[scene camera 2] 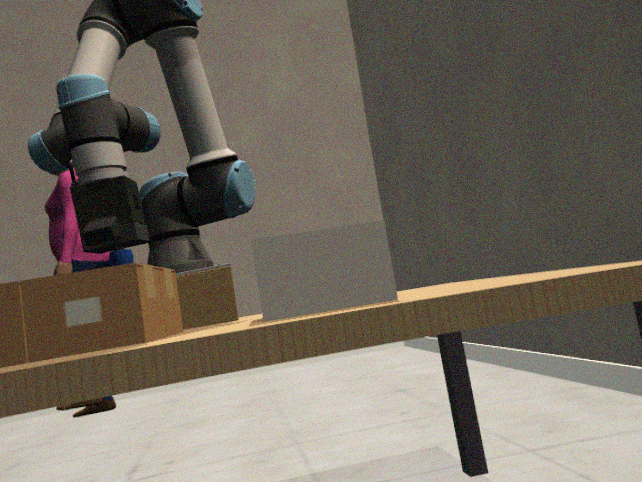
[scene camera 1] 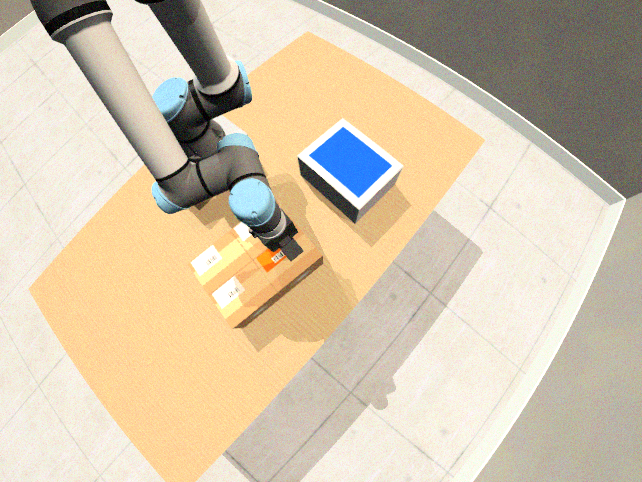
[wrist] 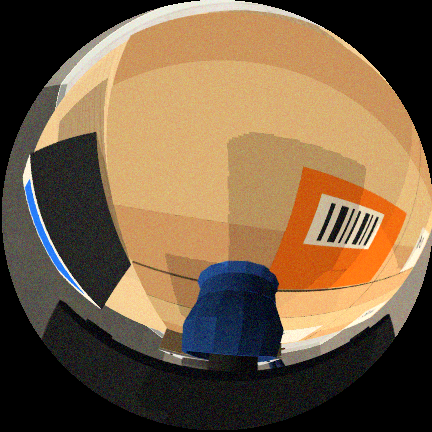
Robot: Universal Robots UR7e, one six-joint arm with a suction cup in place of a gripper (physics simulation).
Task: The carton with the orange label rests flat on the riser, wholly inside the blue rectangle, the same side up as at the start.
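Places are measured from the arm's base along level axes (x left, y ahead, z down), in centimetres.
Pixels of known places: end effector, tool point: (wrist: 236, 275); arm's base, origin of the base link: (scene camera 2: 181, 276) (scene camera 1: 203, 142).
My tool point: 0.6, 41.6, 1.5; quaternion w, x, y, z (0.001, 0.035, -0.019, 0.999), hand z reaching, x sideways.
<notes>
For each thing: its top centre in the pictures, then the offset to it from my tool point, as dx, dy, dz.
- carton with the orange label, middle of its top: (wrist: 341, 166) (scene camera 2: 94, 272) (scene camera 1: 287, 257) -2.4, +5.7, -0.8
- riser, middle of its top: (scene camera 2: 311, 239) (wrist: 43, 238) (scene camera 1: 350, 160) +29.8, -5.4, -1.8
- blue rectangle, middle of its top: (wrist: 43, 238) (scene camera 1: 350, 160) +29.8, -5.4, -1.8
The carton with the orange label (scene camera 1: 269, 259) (wrist: 181, 160) lies flat on the table, at the right of a tight block of cartons. Its orange barcode label (wrist: 322, 250) faces up. My suction cup (scene camera 1: 291, 251) (wrist: 235, 278) is pressed down on this carton's top, just beside the label. In scene camera 2 the cup is hidden behind the nearest carton. The riser (scene camera 1: 328, 194) (wrist: 76, 209) stands apart to the upper right, with the blue rectangle (scene camera 1: 350, 162) (wrist: 36, 217) on its top, bare.
Other cartons with white labels (scene camera 1: 217, 259) (scene camera 1: 233, 295) (scene camera 2: 92, 311) touch the orange-label carton. All stand on a wooden table (scene camera 1: 129, 337) (scene camera 2: 362, 326). The arm's elbow hangs over the block. A person in pink (scene camera 2: 64, 228) stands behind the arm.
</notes>
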